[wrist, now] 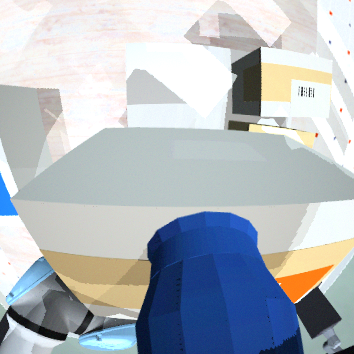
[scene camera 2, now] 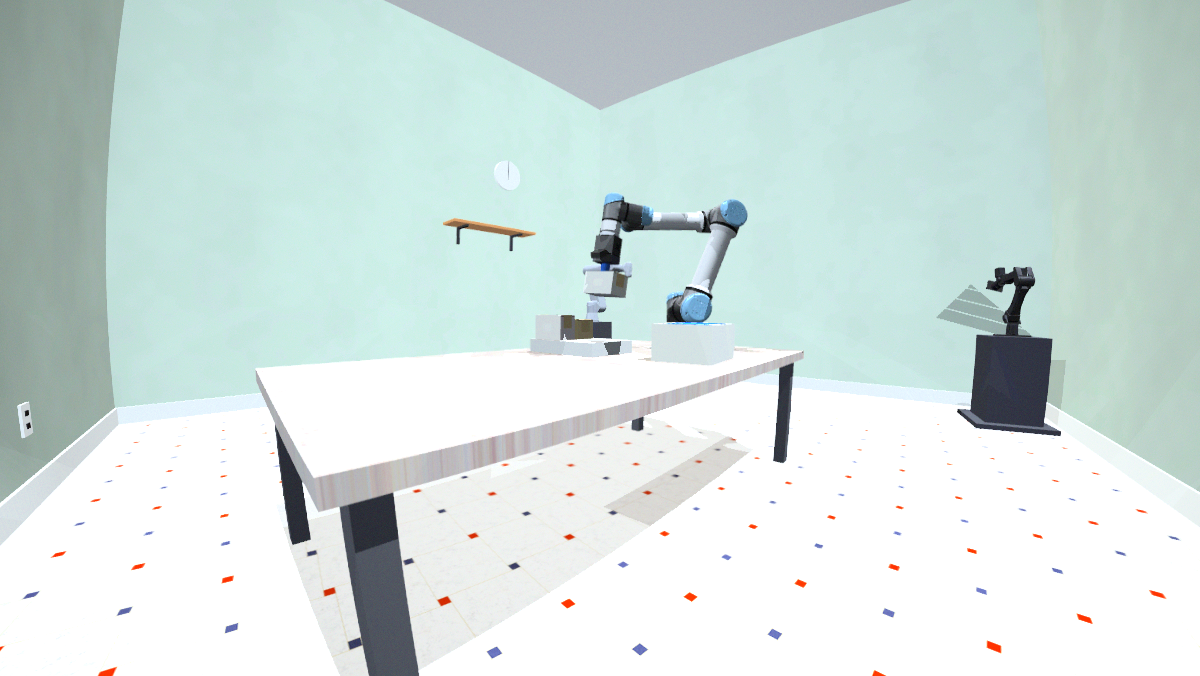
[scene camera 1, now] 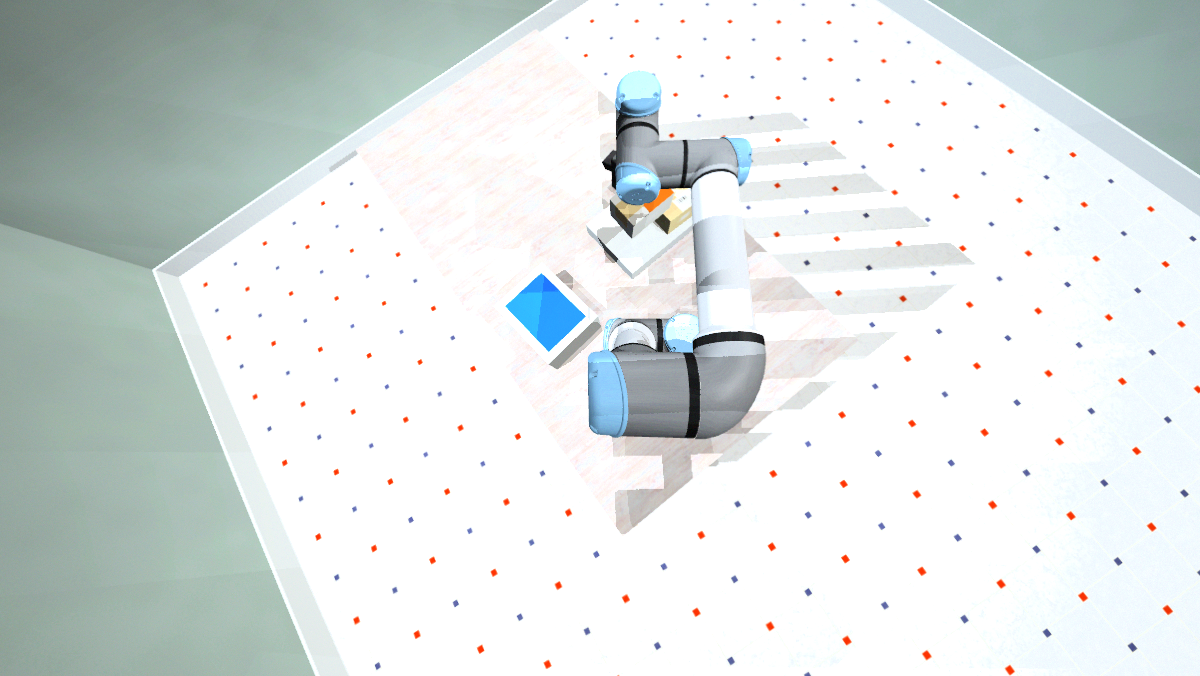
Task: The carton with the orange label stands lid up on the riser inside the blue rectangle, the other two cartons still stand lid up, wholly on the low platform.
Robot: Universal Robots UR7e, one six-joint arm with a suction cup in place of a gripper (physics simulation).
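Places are measured from the arm's base along level axes (x ahead, y left, z up), in centimetres.
Pixels of known places: hand at its tool point: [wrist: 198, 224] [scene camera 2: 604, 275].
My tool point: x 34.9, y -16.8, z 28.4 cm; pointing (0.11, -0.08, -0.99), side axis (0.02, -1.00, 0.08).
Note:
Behind a point stands the place of what it marks.
My suction cup [scene camera 2: 604, 267] [wrist: 204, 225] is on the lid of the carton with the orange label [scene camera 1: 660, 199] {x 27.9, y -19.7, z 29.1 cm} [scene camera 2: 601, 283] {x 37.3, y -16.4, z 25.2 cm} [wrist: 185, 170] {x 36.9, y -16.5, z 28.0 cm} and holds it lid up, in the air above the low platform [scene camera 1: 631, 254] {x 31.6, y -13.6, z 3.8 cm} [scene camera 2: 550, 346] {x 48.7, y -31.4, z 1.5 cm} [wrist: 175, 60] {x 47.0, y -19.0, z 3.8 cm}. The arm hides the cup in scene camera 1. One other carton [scene camera 2: 547, 327] {x 46.4, y -35.0, z 8.5 cm} [wrist: 310, 70] {x 44.1, y -36.8, z 13.3 cm} stands on the platform; another carton [scene camera 2: 582, 329] {x 34.0, y -27.5, z 7.6 cm} [wrist: 280, 129] {x 35.5, y -33.2, z 11.5 cm} stands beside it, partly hidden. The white riser [scene camera 1: 575, 340] {x 22.9, y 19.6, z 9.1 cm} [scene camera 2: 675, 342] {x 47.9, y 18.0, z 5.4 cm} [wrist: 20, 125] {x 40.5, y 9.8, z 5.7 cm} bears the blue rectangle [scene camera 1: 545, 310] {x 35.5, y 19.6, z 11.0 cm} [wrist: 6, 197] {x 29.1, y 13.5, z 11.0 cm}; no carton is on it.
The arm's base [scene camera 1: 634, 335] [scene camera 2: 690, 307] stands close to the riser, on the same table [scene camera 1: 470, 167] {x 104.6, y -0.4, z -1.0 cm} [scene camera 2: 403, 403] {x 127.7, y 4.3, z -1.0 cm}. A second, black arm [scene camera 2: 1018, 293] stands on a dark pedestal [scene camera 2: 1011, 382] away from the table. A wooden shelf [scene camera 2: 488, 226] is on the wall.

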